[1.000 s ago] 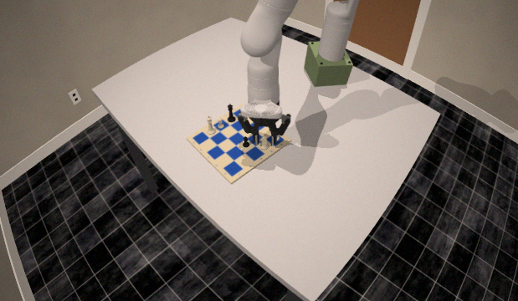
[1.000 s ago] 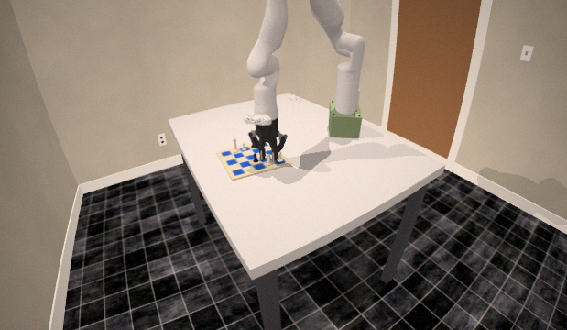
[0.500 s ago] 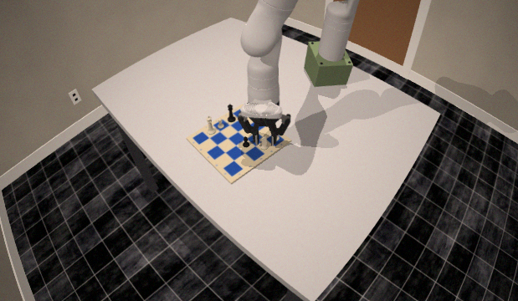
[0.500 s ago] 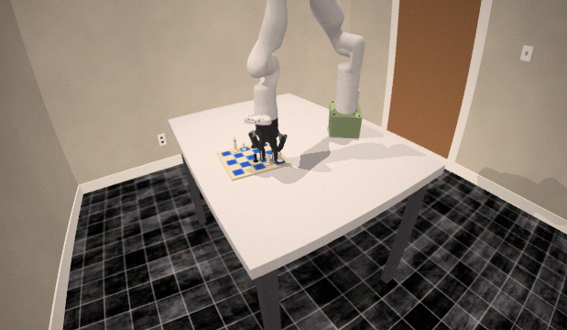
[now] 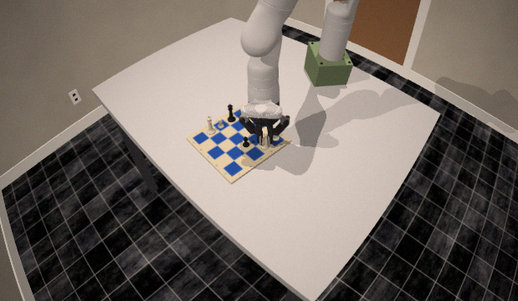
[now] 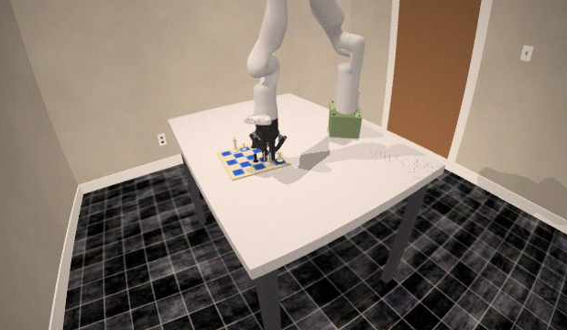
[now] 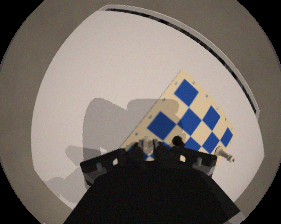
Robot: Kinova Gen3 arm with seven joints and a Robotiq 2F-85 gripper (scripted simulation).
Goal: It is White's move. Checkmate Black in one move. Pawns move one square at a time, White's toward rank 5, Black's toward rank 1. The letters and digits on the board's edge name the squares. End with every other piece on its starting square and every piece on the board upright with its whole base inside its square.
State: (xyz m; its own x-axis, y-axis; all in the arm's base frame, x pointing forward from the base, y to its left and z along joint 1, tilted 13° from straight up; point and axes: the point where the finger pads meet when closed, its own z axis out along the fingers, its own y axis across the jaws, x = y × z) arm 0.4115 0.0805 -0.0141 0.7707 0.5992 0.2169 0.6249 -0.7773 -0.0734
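Now: hand 30 mm short of the black pawn, 40 mm to the left of it and 20 mm above it. Round my hand: white pawn 40 mm ahead, 150 mm to the right, 20 mm below; then chessboard 30 mm ahead, 80 mm to the right, 40 mm below; then tall black piece 10 mm behind, 150 mm to the right.
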